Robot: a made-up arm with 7 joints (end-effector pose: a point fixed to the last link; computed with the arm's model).
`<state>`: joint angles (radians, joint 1 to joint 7).
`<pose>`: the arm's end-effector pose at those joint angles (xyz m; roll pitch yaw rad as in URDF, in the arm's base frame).
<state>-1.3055 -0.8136 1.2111 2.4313 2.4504 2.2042 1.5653</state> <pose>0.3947 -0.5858 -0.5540 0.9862 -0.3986 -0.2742</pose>
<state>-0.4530 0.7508 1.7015 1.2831 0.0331 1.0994 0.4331</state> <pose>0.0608 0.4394 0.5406 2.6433 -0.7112 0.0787</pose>
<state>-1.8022 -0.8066 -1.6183 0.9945 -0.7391 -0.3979 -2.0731</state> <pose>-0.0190 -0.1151 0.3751 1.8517 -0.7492 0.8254</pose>
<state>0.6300 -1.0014 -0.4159 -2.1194 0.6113 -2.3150 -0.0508</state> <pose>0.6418 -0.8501 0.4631 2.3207 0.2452 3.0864</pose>
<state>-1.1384 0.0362 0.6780 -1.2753 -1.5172 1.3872 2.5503</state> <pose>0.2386 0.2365 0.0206 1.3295 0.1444 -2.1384</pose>
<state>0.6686 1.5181 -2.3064 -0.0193 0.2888 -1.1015 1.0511</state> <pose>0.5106 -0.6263 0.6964 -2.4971 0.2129 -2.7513</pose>
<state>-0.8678 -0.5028 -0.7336 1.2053 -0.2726 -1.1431 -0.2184</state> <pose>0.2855 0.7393 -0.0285 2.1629 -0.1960 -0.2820</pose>
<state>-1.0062 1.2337 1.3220 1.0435 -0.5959 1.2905 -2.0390</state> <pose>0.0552 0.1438 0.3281 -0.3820 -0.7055 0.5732</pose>
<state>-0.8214 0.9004 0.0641 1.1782 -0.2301 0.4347 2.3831</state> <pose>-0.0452 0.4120 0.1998 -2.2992 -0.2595 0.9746</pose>
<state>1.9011 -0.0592 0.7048 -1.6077 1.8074 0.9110 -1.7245</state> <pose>0.8453 0.4389 0.1356 -2.6345 0.8998 2.7257</pose>
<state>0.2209 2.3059 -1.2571 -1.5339 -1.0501 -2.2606 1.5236</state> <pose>0.4775 0.3774 0.2210 -2.2509 -0.2890 -1.4516</pose>
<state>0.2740 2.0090 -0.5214 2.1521 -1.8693 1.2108 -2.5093</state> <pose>0.4123 -0.0604 0.0776 -0.3717 0.2658 -2.1847</pose>
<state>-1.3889 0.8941 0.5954 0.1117 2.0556 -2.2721 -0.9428</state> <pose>0.4910 -0.6375 0.3015 1.9544 -1.0418 2.2483</pose>
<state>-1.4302 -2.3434 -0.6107 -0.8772 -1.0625 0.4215 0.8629</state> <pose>0.2813 -0.1319 0.3946 -2.1996 -0.3765 2.6110</pose>
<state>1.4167 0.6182 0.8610 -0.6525 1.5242 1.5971 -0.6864</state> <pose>0.8300 0.4473 -0.1820 -0.8842 -1.3093 1.1455</pose>
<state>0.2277 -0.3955 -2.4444 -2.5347 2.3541 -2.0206 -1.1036</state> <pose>-0.0309 0.6225 0.1398 -2.4975 -0.1590 -2.3940</pose>
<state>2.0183 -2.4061 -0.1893 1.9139 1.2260 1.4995 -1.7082</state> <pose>-0.1435 0.2341 0.7452 1.7888 -0.5209 -1.2183</pose>
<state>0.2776 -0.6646 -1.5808 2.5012 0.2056 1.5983 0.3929</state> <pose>0.7671 -0.1932 -0.0765 -0.9727 0.2446 1.5398</pose>
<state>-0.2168 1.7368 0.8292 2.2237 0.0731 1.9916 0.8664</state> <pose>-0.1731 -0.2020 0.6375 2.9558 0.8155 2.6707</pose>
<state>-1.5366 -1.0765 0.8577 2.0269 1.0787 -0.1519 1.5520</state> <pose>0.9196 -0.5201 -0.2216 2.8689 0.9785 -2.7374</pose>
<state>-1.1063 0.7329 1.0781 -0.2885 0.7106 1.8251 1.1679</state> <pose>0.8457 -0.0875 0.7987 -2.4051 0.9510 -0.5076</pose>
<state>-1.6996 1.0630 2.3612 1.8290 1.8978 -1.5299 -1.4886</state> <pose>0.4298 -0.7501 -0.1192 -1.4066 0.6783 1.6568</pose>
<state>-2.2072 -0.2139 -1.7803 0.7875 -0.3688 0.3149 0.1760</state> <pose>-0.2060 -0.3038 0.1793 2.1604 -0.6264 2.4347</pose>
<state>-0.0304 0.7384 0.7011 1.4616 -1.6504 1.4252 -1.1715</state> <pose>0.3347 -0.2052 0.0911 -1.1745 0.8585 0.8198</pose>
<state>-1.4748 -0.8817 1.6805 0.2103 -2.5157 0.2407 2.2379</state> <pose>-0.1284 -0.0450 0.2988 -1.9295 0.7344 1.0803</pose>
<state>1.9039 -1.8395 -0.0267 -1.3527 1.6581 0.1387 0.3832</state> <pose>-0.1444 0.4298 0.9793 -3.1271 -0.0494 0.3991</pose>
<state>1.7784 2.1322 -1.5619 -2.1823 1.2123 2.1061 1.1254</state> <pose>0.3807 -0.8395 0.3616 2.4792 0.9179 3.1013</pose>
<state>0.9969 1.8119 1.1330 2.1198 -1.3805 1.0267 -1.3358</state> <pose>0.2672 -0.0867 -0.0735 0.2191 0.2623 3.1015</pose>
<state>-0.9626 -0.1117 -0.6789 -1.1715 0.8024 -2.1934 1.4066</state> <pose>0.9583 0.2000 -0.4675 1.1347 0.2384 2.7288</pose>
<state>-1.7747 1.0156 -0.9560 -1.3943 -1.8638 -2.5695 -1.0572</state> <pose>0.2893 -0.0850 -0.1245 0.0111 -0.4054 2.7489</pose>
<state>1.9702 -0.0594 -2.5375 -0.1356 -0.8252 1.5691 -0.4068</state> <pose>0.2752 0.3151 -0.0309 -0.5711 -1.2821 1.5140</pose>
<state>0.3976 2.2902 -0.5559 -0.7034 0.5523 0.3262 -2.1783</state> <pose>0.3364 0.1132 -0.3490 -2.4823 0.2046 2.3868</pose>
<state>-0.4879 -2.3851 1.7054 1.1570 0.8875 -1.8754 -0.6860</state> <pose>-0.0049 -0.5832 0.8722 -2.7531 0.2229 0.2139</pose>
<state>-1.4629 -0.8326 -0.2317 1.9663 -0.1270 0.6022 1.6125</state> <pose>0.7216 -0.0525 0.3641 -0.7794 0.3725 0.7309</pose>
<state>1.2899 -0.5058 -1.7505 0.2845 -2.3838 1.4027 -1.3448</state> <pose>0.5204 -0.2361 0.3428 2.1848 -0.7120 3.1311</pose>
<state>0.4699 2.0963 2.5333 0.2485 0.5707 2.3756 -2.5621</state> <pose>0.2480 -0.0783 0.8761 0.3518 0.3646 1.4725</pose>
